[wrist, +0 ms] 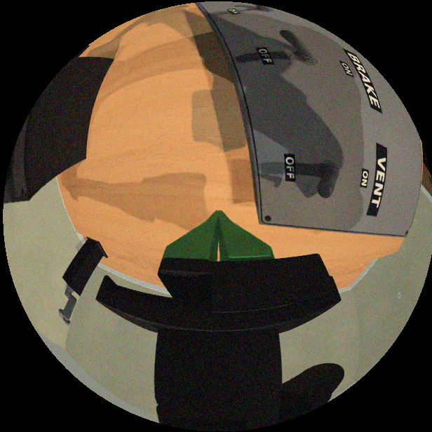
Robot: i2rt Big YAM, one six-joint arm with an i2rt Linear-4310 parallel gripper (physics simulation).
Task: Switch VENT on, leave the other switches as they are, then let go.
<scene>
In view: my gripper (pixel 218 216) and a grey switch panel (pixel 302 116).
</scene>
